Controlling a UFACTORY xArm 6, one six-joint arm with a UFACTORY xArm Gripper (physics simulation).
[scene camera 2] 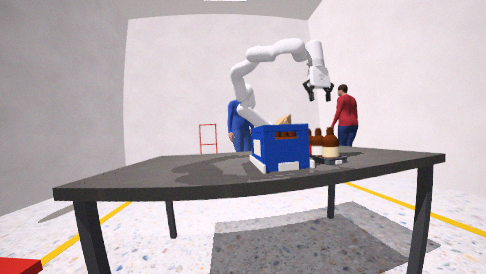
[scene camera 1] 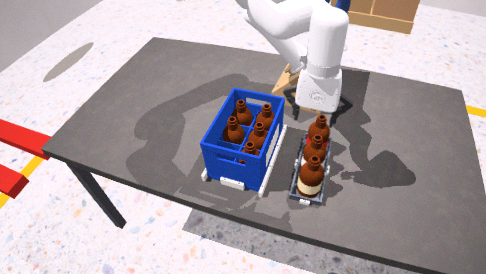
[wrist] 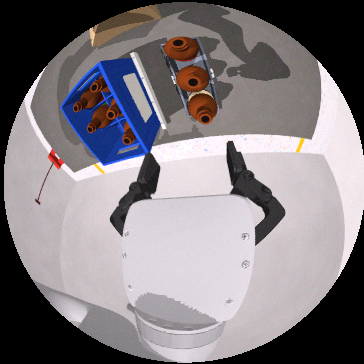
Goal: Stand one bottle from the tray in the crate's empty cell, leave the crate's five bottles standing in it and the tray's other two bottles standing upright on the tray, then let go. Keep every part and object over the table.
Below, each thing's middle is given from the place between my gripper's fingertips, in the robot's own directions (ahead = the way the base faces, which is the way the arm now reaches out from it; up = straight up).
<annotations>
The cream-labelled bottle (scene camera 1: 311, 174) lies 2 cm ahead of my hand, 3 cm to the left of it and 20 cm below it.
</annotations>
